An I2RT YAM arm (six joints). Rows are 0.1 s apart.
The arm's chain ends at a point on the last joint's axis. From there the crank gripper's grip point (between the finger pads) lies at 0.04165 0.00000 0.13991 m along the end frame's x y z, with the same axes.
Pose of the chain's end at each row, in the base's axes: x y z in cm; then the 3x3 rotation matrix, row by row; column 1 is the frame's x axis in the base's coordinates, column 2 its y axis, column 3 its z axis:
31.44, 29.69, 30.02; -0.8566, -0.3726, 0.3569; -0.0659, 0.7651, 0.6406; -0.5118, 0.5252, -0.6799
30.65, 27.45, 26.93; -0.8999, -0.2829, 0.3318; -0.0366, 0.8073, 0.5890; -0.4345, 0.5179, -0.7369
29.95, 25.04, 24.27; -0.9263, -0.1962, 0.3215; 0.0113, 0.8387, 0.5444; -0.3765, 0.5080, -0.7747
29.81, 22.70, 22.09; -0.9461, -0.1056, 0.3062; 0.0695, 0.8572, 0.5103; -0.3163, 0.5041, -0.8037
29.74, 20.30, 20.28; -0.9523, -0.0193, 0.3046; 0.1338, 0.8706, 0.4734; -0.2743, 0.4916, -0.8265
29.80, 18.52, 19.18; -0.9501, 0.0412, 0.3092; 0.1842, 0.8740, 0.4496; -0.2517, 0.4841, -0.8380
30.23, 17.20, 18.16; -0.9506, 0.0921, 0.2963; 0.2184, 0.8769, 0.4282; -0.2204, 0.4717, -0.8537
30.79, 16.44, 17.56; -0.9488, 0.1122, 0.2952; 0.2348, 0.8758, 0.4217; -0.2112, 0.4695, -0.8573
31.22, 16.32, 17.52; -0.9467, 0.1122, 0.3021; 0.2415, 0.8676, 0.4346; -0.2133, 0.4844, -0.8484
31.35, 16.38, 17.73; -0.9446, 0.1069, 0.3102; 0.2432, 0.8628, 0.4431; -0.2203, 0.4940, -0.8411
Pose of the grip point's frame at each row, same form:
32.87, 38.38, 18.38; -0.8566, -0.3726, 0.3569; -0.0659, 0.7651, 0.6406; -0.5118, 0.5252, -0.6799
31.54, 35.54, 14.81; -0.8999, -0.2829, 0.3318; -0.0366, 0.8073, 0.5890; -0.4345, 0.5179, -0.7369
30.59, 32.70, 11.86; -0.9263, -0.1962, 0.3215; 0.0113, 0.8387, 0.5444; -0.3765, 0.5080, -0.7747
30.15, 30.13, 9.53; -0.9461, -0.1056, 0.3062; 0.0695, 0.8572, 0.5103; -0.3163, 0.5041, -0.8037
30.04, 27.48, 7.57; -0.9523, -0.0193, 0.3046; 0.1338, 0.8706, 0.4734; -0.2743, 0.4916, -0.8265
30.17, 25.58, 6.41; -0.9501, 0.0412, 0.3092; 0.1842, 0.8740, 0.4496; -0.2517, 0.4841, -0.8380
30.42, 24.10, 5.30; -0.9506, 0.0921, 0.2963; 0.2184, 0.8769, 0.4282; -0.2204, 0.4717, -0.8537
30.97, 23.32, 4.69; -0.9488, 0.1122, 0.2952; 0.2348, 0.8758, 0.4217; -0.2112, 0.4695, -0.8573
31.50, 23.41, 4.76; -0.9467, 0.1122, 0.3021; 0.2415, 0.8676, 0.4346; -0.2133, 0.4844, -0.8484
31.76, 23.59, 5.04; -0.9446, 0.1069, 0.3102; 0.2432, 0.8628, 0.4431; -0.2203, 0.4940, -0.8411

